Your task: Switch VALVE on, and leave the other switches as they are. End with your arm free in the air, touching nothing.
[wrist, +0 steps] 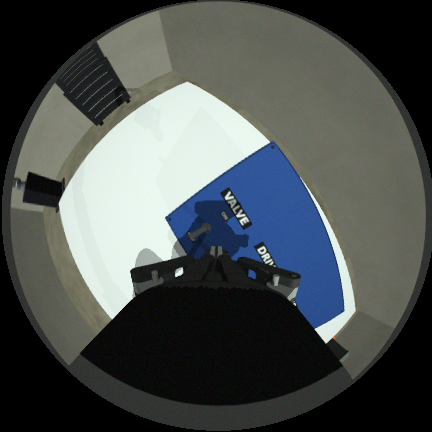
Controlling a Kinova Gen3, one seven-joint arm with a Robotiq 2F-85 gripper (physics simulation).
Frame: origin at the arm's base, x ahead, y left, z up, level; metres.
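Seen in the pictures: gripper, fingertip midpoint: (215,252).
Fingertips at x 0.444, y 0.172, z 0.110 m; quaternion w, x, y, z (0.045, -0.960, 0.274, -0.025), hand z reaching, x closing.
Note:
A point is followed by its place in that frame.
The blue panel (300,215) @[y 0.139, x 0.603, z 0.080 m] lies on a white surface. Its VALVE label (236,208) @[y 0.210, x 0.511, z 0.050 m] is readable, with a small ON mark (224,215) @[y 0.210, x 0.486, z 0.041 m] beside it. A short grey switch lever (199,231) @[y 0.208, x 0.431, z 0.051 m] stands near the panel's left edge, on the ON mark's side of the label. I cannot tell for certain which way it is thrown. My gripper (215,252) @[y 0.172, x 0.444, z 0.110 m] is shut and empty. Its tips show just below and right of the lever, apart from it in the view. The gripper body hides the lower part of the panel and any switches there.
A partly covered label reading DRIV (265,254) @[y 0.105, x 0.516, z 0.050 m] is right of the fingertips. The white table top (115,175) @[y 0.517, x 0.245, z -0.059 m] surrounds the panel. A black slatted object (92,82) is at the upper left, a black box-like object (42,190) at the left, and a dark object (338,350) at the lower right.

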